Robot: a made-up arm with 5 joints.
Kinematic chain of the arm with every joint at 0, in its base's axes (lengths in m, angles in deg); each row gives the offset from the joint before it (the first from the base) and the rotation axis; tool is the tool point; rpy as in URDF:
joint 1: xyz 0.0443 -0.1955 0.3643 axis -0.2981 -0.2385 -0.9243
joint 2: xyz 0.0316 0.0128 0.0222 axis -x
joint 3: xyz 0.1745 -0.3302 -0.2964 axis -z
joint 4: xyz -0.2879 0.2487 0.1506 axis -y
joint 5: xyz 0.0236 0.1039 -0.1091 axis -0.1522 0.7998 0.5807
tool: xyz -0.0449 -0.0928 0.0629 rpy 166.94 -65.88 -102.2
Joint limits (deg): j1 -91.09..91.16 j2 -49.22..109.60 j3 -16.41..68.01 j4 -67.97..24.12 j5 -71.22..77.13
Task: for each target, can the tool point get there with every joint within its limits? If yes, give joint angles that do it. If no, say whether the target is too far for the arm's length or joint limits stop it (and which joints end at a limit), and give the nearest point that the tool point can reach.
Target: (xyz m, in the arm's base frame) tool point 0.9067 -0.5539 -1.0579
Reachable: no: too far | nearest point 0.4342 -0.2676 0.0727 | short by 1.258 m
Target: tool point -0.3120 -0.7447 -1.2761
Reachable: no: too far | nearest point -0.0321 -0.4043 0.0595 | short by 1.406 m
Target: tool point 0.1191 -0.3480 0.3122
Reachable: yes | joints -48.84 71.76 8.54 -49.57 20.55
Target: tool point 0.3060 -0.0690 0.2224
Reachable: yes | joints -2.23 -23.28 53.74 -17.74 34.21
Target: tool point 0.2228 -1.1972 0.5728
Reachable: no: joint limits stop it (at a limit: joint 3, joint 4, joint 5) | nearest point 0.1333 -0.6724 0.4751 | short by 0.541 m
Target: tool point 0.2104 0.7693 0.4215
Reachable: no: joint limits stop it (at a limit: joint 2, joint 3, joint 5) | nearest point 0.1110 0.2979 0.3289 | short by 0.491 m
